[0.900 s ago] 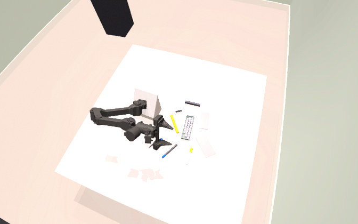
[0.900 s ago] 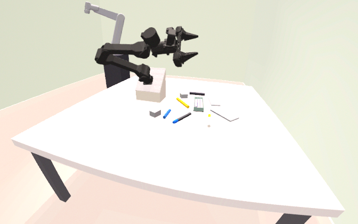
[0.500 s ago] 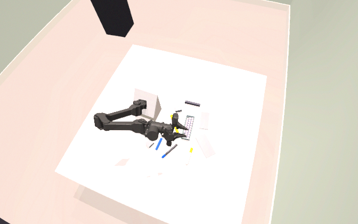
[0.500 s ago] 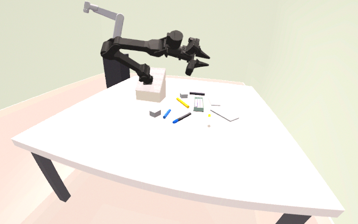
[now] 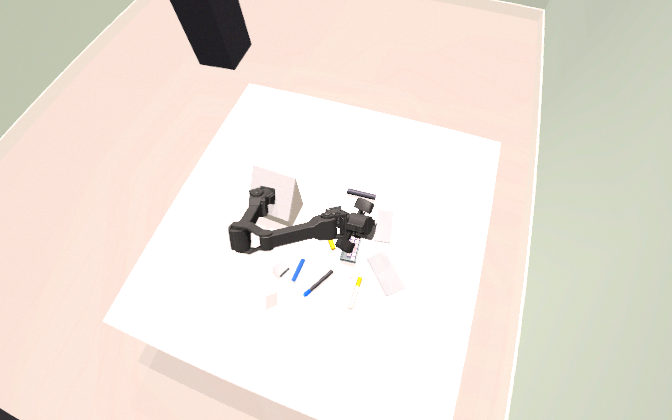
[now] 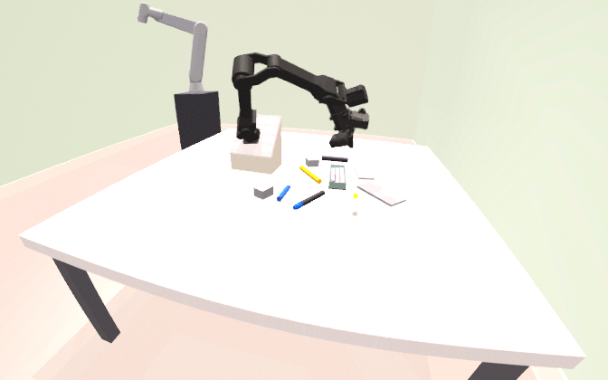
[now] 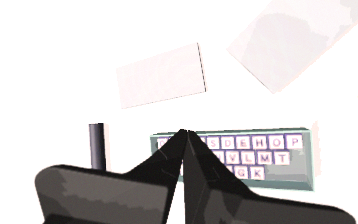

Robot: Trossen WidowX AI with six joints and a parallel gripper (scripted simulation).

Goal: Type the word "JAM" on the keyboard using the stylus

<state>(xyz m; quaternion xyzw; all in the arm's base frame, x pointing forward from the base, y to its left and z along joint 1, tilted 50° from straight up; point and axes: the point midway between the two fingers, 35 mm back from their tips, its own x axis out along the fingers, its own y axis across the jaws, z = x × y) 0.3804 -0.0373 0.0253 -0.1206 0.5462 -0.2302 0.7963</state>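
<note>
Now: the blue stylus 200 mm behind my gripper tip, 150 mm to the right of it and 120 mm below it. Also, from my gripper tip: grey block: 160 mm behind, 120 mm to the left, 110 mm below; then yellow marker: 150 mm behind, 120 mm below; then black bar: 60 mm behind, 200 mm to the left, 110 mm below.
</note>
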